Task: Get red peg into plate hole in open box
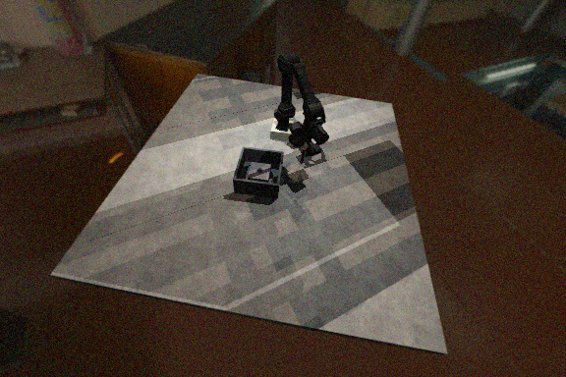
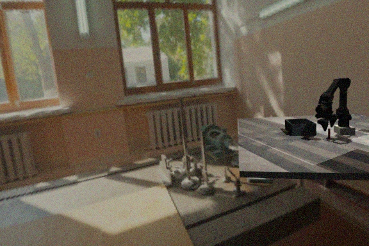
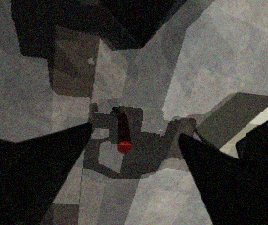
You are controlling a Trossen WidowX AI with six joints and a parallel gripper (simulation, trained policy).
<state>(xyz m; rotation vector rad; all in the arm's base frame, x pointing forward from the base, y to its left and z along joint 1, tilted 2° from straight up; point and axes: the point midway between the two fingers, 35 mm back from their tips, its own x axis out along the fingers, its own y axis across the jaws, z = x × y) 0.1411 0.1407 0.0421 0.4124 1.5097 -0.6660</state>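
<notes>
The red peg is 20 mm to the left of my gripper tip and 30 mm below it. Round my gripper tip: dark box: 180 mm ahead, 140 mm to the right, 40 mm below; pale plate: 180 mm ahead, 140 mm to the right, 30 mm below.
</notes>
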